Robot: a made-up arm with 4 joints.
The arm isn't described. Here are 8 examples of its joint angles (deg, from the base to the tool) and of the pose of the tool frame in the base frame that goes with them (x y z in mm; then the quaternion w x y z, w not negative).
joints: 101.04 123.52 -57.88 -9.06
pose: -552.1 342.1 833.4 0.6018 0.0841 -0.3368 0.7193
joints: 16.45 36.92 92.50 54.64
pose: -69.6 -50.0 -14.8 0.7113 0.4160 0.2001 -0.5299
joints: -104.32 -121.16 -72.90 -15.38
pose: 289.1 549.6 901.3 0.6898 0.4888 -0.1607 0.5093
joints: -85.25 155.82 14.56 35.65
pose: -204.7 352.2 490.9 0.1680 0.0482 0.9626 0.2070
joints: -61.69 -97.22 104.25 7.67
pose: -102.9 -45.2 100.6 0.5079 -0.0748 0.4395 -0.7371
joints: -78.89 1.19 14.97 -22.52
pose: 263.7 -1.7 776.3 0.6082 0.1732 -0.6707 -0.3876
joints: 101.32 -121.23 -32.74 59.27
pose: -295.6 154.8 1162.0 0.6964 0.0312 -0.7007 0.1521
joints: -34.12 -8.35 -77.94 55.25
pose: 87.7 532.9 -77.1 0.8234 -0.2877 0.2030 0.4450
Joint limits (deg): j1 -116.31..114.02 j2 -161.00..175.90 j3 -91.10..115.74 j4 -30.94..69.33
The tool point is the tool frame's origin. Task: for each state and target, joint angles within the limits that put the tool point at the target. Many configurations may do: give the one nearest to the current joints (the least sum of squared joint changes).
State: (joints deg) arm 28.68 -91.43 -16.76 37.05
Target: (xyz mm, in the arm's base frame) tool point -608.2 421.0 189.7
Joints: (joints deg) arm 4.67 -98.72 -31.68 33.29
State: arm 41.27 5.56 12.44 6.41
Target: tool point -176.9 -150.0 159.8
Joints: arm 50.22 0.96 45.68 3.77
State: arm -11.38 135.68 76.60 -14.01
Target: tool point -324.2 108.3 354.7
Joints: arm -50.62 129.91 41.09 -8.58
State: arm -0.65 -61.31 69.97 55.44
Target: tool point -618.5 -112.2 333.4
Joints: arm 7.20 -93.84 92.90 44.37
